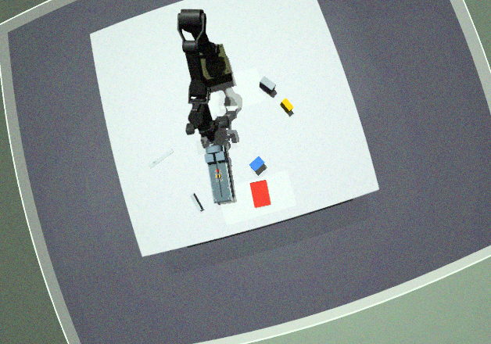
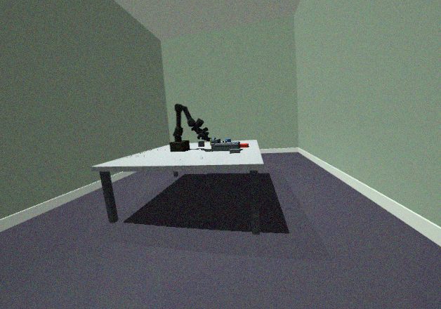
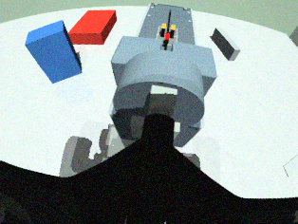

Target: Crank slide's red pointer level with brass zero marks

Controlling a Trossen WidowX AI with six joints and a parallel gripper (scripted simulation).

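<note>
Right now the red pointer is 140 mm ahead of my gripper tip, 30 mm to the right of it and 10 mm below it. Round my gripper tip: blue block 180 mm ahead, 150 mm to the left, 50 mm below; then crank handle 20 mm behind, 30 mm above; then pale strip 30 mm behind, 290 mm to the right, 90 mm below.
</note>
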